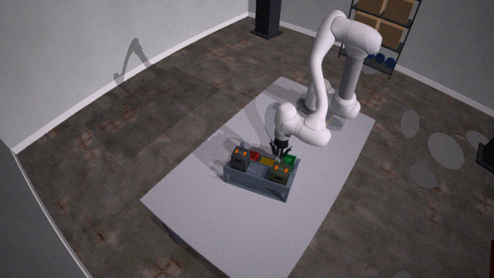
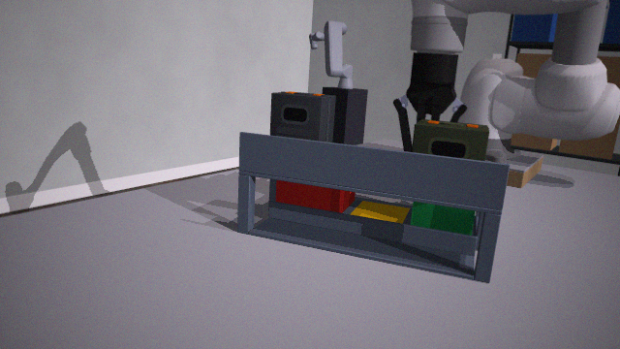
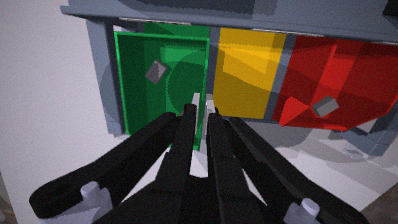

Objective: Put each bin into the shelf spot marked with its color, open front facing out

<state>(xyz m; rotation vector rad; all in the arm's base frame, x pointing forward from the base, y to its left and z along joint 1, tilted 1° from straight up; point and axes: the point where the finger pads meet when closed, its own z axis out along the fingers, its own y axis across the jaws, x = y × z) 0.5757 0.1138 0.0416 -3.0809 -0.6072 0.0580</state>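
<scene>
Right now my hand is 40 mm to the right of the green bin, 40 mm above it and 20 mm past it. Round my hand: olive box: 120 mm ahead, 100 mm to the left, 60 mm above; red bin: 150 mm to the right, 120 mm ahead, 40 mm below; dark grey box: 200 mm ahead, 120 mm to the right, 80 mm above.
</scene>
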